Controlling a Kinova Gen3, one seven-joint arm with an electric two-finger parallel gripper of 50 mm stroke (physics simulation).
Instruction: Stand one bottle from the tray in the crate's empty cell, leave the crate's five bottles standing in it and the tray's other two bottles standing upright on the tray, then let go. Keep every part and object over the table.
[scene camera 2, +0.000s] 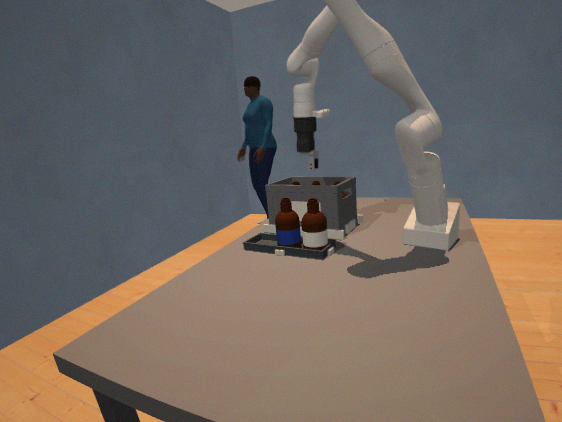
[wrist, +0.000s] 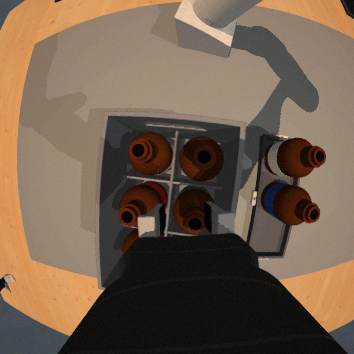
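Seen in the pictures: gripper, fingertip midpoint: (scene camera 2: 313, 169) (wrist: 184, 213); arm's base, origin of the base link: (scene camera 2: 431, 215) (wrist: 211, 12).
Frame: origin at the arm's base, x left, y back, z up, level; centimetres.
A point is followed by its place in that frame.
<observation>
The grey crate (scene camera 2: 341, 212) @[y -28.6, x 3.3, z -0.1 cm] (wrist: 241, 150) @[y -32.0, x 6.3, z 9.4 cm] stands behind the tray. In the wrist view a green-labelled brown bottle (wrist: 192, 212) @[y -41.1, x 1.8, z 7.3 cm] stands in a cell between two far bottles and my gripper body. A red-labelled bottle (wrist: 142, 202) @[y -41.7, x -5.8, z 4.5 cm], two far bottles (wrist: 155, 157) @[y -34.6, x -4.9, z 4.5 cm] (wrist: 201, 167) @[y -35.0, x 1.9, z 7.2 cm] and part of another bottle (wrist: 131, 241) @[y -49.0, x -7.0, z 3.9 cm] also show in cells. The crate's near right cell is hidden by my gripper. My gripper (scene camera 2: 313, 169) @[y -39.6, x 0.7, z 13.9 cm] (wrist: 184, 213) @[y -39.6, x 0.7, z 13.9 cm] is open and empty, above the crate and clear of the green-labelled bottle's neck. A blue-labelled bottle (scene camera 2: 288, 221) @[y -36.3, x 23.4, z 1.8 cm] (wrist: 290, 205) @[y -38.4, x 18.3, z 3.9 cm] and a white-labelled bottle (scene camera 2: 314, 222) @[y -28.0, x 22.7, z 2.0 cm] (wrist: 295, 157) @[y -30.4, x 17.5, z 3.9 cm] stand upright on the black tray (scene camera 2: 300, 253) @[y -31.9, x 25.1, z -7.0 cm] (wrist: 267, 237) @[y -48.2, x 21.6, z -7.6 cm].
The tray lies beside the crate on the grey-brown table (scene camera 2: 350, 325) @[y -4.9, x 51.7, z -8.1 cm] (wrist: 65, 75) @[y -14.5, x -38.7, z -8.1 cm]. The robot's base (scene camera 2: 430, 237) @[y 0.9, x 6.1, z -4.9 cm] (wrist: 202, 37) @[y -6.7, x -1.2, z -2.3 cm] stands to the right in the scene view. A person (scene camera 2: 260, 125) in a teal top stands behind the table.
</observation>
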